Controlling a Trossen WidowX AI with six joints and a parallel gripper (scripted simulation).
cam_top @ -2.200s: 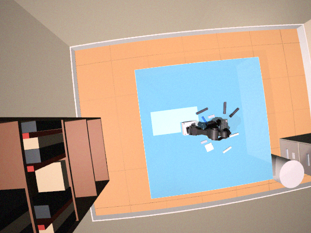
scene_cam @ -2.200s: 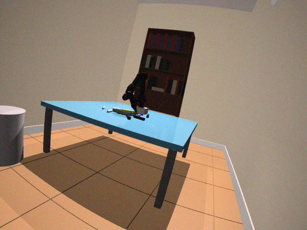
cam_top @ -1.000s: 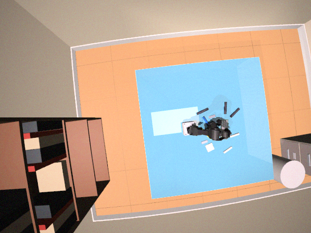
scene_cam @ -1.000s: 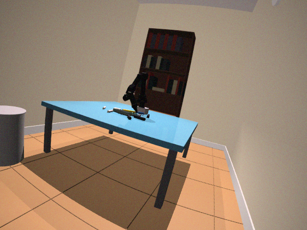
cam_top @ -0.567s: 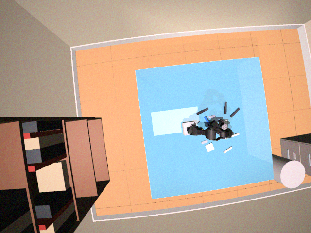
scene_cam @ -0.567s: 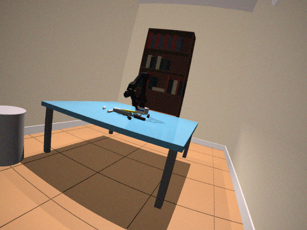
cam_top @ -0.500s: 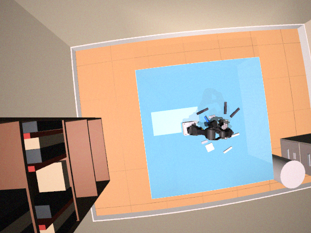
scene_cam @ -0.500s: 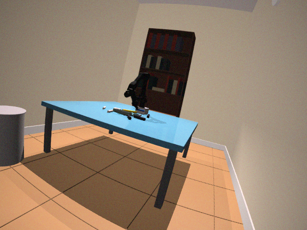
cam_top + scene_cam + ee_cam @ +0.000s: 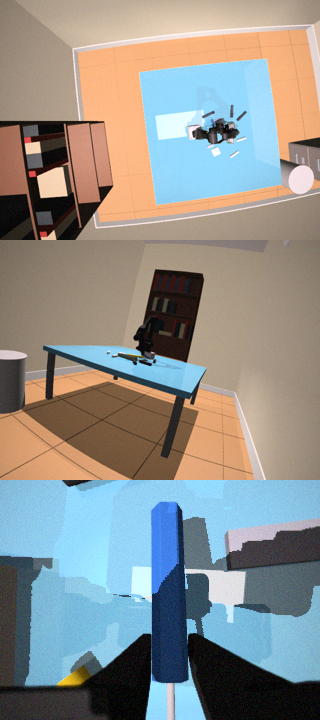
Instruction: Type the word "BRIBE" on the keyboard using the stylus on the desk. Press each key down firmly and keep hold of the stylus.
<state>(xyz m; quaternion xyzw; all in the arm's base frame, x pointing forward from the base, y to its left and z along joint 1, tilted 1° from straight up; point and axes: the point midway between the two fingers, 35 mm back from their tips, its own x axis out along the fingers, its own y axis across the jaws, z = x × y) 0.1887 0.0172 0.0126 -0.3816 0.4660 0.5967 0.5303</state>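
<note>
Right now the blue stylus is right at my gripper tip. Round my gripper tip: stylus tip (4 cm to the right, 1 cm above); yellow pencil (3 cm behind, 10 cm to the right, 4 cm below); white block (1 cm behind, 24 cm to the right, 4 cm below).
</note>
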